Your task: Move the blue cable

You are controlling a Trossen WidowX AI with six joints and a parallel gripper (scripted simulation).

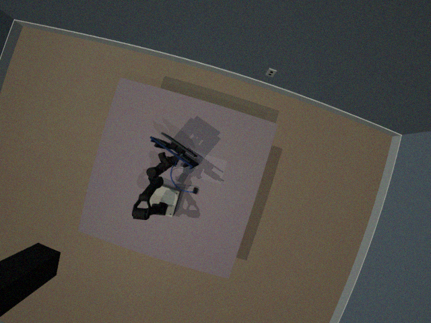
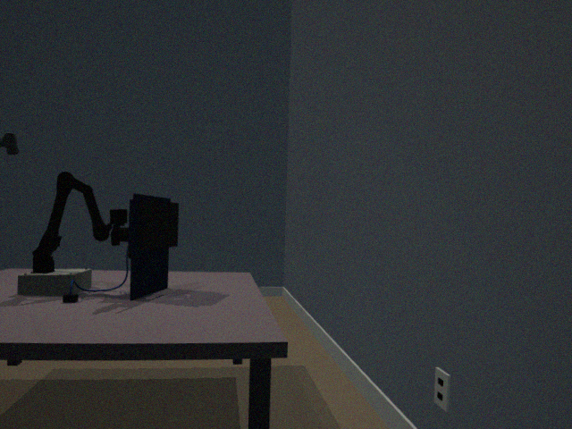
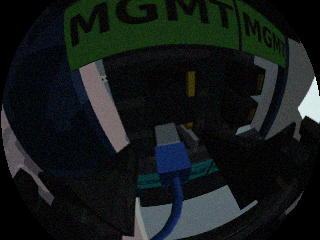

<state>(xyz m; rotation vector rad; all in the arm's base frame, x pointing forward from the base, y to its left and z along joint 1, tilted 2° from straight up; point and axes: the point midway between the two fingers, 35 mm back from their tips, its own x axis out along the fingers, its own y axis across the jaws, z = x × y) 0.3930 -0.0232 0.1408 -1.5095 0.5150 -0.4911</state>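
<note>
Now: the blue plug 1 cm above my gripper tip. The rest, counted from my gripper tip: small black block 24 cm behind, 22 cm below, 15 cm to the right.
</note>
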